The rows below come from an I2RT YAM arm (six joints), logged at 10 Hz.
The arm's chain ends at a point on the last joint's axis. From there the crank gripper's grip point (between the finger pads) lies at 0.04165 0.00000 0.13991 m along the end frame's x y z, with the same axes.
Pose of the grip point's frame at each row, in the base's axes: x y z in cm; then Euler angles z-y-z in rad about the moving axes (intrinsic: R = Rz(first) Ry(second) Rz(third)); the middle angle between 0 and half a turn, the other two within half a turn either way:
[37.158 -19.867 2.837 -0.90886 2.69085 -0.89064]
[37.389 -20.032 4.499 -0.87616 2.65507 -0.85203]
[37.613 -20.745 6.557 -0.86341 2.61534 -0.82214]
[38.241 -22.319 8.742 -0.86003 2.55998 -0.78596]
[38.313 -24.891 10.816 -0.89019 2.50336 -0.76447]
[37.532 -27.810 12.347 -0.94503 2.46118 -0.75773]
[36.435 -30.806 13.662 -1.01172 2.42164 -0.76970]
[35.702 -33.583 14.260 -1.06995 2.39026 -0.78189]
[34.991 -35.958 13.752 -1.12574 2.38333 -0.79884]
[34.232 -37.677 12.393 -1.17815 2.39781 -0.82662]
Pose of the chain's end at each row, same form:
[37.415 -14.929 16.572 -0.90886 2.69085 -0.89064]
[37.162 -14.862 18.149 -0.87616 2.65507 -0.85203]
[36.958 -15.284 20.079 -0.86341 2.61534 -0.82214]
[37.064 -16.435 22.050 -0.86003 2.55998 -0.78596]
[36.828 -18.475 23.844 -0.89019 2.50336 -0.76447]
[36.074 -20.905 25.126 -0.94503 2.46118 -0.75773]
[35.192 -23.355 26.153 -1.01172 2.42164 -0.76970]
[34.728 -25.691 26.502 -1.06995 2.39026 -0.78189]
[34.451 -27.893 25.908 -1.12574 2.38333 -0.79884]
[34.233 -29.671 24.599 -1.17815 2.39781 -0.82662]

